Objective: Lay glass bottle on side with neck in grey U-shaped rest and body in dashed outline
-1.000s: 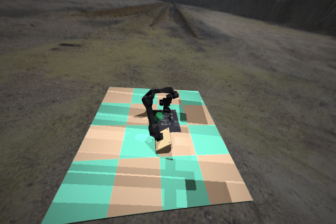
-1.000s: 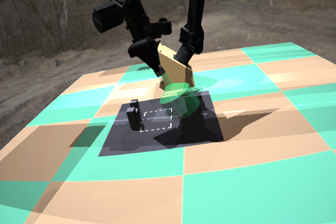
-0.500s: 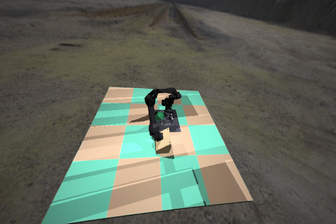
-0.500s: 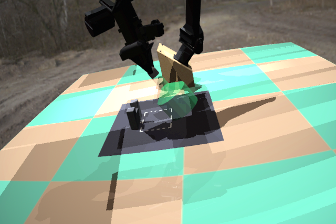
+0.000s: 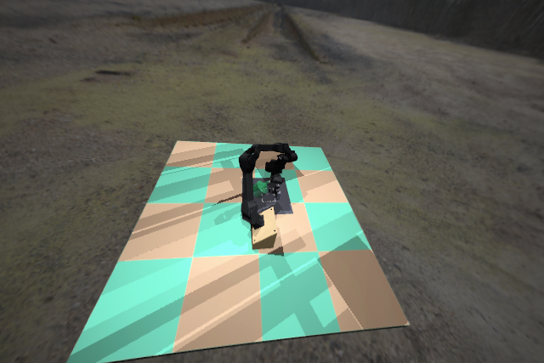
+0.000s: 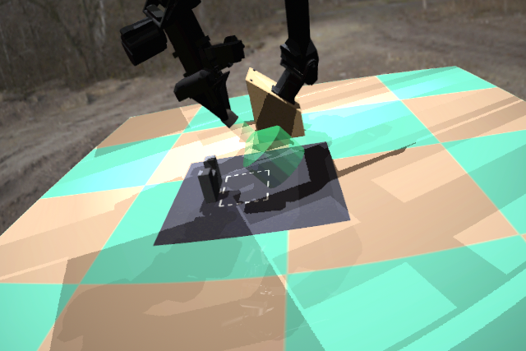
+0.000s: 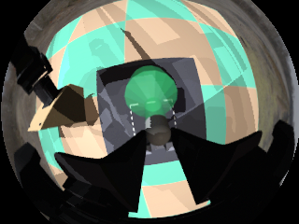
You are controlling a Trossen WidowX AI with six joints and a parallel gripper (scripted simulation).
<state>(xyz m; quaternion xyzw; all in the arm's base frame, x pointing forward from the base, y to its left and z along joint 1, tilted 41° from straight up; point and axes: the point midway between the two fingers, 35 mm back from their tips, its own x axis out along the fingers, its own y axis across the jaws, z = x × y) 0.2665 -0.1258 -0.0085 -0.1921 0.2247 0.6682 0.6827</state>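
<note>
Now: gripper tip 40 mm above the green glass bottle and 30 mm to the right of it. Also, from my gripper tip: dark mat: 140 mm below, 20 mm to the left.
</note>
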